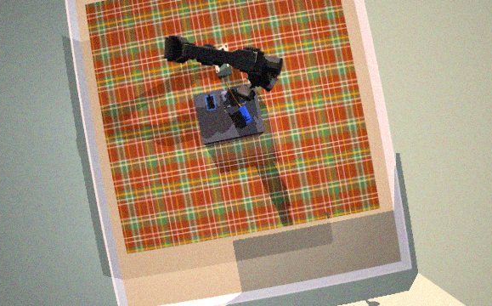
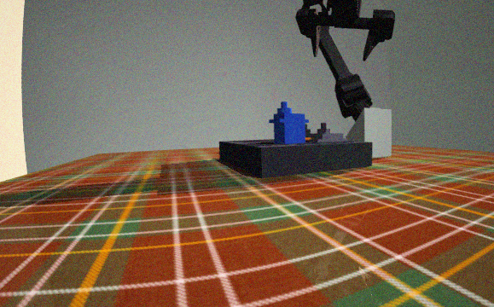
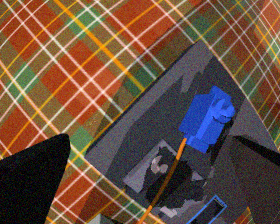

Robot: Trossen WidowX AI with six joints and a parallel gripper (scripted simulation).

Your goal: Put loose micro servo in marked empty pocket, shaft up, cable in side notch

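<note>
The dark grey robot deck is 70 mm ahead of my gripper tip, 160 mm to the right of it and 180 mm below it.
</note>
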